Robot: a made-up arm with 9 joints.
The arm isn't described. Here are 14 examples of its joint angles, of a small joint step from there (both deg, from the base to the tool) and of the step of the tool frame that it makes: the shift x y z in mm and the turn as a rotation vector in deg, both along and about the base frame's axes.
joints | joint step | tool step
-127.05 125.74 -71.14 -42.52 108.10 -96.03 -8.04 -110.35 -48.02 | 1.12 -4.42 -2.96 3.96 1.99 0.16 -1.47 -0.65 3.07 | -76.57 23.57 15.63 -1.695 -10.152 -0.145
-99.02 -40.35 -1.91 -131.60 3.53 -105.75 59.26 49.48 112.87 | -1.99 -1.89 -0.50 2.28 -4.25 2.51 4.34 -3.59 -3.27 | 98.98 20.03 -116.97 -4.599 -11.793 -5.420
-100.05 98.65 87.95 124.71 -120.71 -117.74 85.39 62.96 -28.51 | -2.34 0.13 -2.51 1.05 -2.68 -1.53 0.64 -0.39 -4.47 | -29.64 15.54 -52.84 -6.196 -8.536 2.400
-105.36 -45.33 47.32 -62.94 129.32 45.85 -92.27 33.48 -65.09 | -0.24 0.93 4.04 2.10 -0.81 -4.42 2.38 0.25 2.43 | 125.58 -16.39 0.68 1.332 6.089 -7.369
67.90 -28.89 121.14 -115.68 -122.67 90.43 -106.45 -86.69 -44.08 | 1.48 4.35 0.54 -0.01 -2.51 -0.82 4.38 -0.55 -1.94 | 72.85 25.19 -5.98 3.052 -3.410 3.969
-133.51 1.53 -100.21 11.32 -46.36 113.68 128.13 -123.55 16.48 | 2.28 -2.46 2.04 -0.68 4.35 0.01 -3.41 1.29 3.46 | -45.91 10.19 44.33 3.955 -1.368 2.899
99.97 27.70 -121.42 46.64 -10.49 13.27 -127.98 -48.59 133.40 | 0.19 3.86 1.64 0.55 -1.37 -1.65 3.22 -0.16 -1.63 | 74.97 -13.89 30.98 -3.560 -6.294 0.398
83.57 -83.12 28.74 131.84 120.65 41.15 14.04 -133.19 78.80 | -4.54 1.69 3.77 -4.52 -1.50 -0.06 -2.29 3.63 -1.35 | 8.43 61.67 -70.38 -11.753 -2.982 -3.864
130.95 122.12 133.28 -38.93 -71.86 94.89 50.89 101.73 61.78 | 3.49 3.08 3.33 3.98 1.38 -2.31 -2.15 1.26 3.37 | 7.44 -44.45 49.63 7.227 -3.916 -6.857
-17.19 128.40 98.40 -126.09 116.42 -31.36 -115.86 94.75 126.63 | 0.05 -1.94 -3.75 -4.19 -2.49 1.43 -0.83 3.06 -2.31 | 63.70 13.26 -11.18 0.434 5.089 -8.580
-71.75 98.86 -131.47 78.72 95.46 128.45 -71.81 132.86 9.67 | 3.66 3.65 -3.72 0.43 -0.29 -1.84 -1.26 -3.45 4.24 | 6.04 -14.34 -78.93 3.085 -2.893 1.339
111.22 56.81 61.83 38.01 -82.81 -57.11 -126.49 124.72 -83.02 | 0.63 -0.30 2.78 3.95 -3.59 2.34 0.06 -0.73 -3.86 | 0.98 24.40 -9.98 -7.219 -4.307 -6.497
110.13 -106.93 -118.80 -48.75 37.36 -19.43 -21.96 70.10 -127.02 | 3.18 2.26 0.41 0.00 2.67 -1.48 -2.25 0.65 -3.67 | -16.41 -23.63 -25.27 0.573 2.222 -2.430
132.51 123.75 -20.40 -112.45 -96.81 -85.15 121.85 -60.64 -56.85 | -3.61 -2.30 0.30 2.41 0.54 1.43 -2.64 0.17 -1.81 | 1.05 -4.23 0.12 -7.095 0.875 3.268
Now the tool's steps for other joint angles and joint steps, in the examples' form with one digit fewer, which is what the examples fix.
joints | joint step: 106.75 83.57 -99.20 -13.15 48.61 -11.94 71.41 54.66 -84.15 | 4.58 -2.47 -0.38 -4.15 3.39 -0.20 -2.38 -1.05 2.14
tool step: -98.1 59.8 -82.6 7.26 4.70 -0.52
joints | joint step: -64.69 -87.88 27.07 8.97 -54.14 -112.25 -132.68 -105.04 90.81 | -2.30 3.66 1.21 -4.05 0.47 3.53 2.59 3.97 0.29
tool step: -34.8 -23.3 12.8 -4.66 6.16 1.37
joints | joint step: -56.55 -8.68 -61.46 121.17 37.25 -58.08 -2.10 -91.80 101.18 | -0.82 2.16 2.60 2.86 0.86 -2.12 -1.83 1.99 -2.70
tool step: 28.0 -24.7 81.0 -0.18 7.56 0.85
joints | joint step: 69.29 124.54 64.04 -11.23 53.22 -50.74 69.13 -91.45 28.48 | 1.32 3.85 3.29 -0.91 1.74 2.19 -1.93 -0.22 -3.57
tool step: -102.3 -25.7 -39.3 -4.06 -6.61 2.60
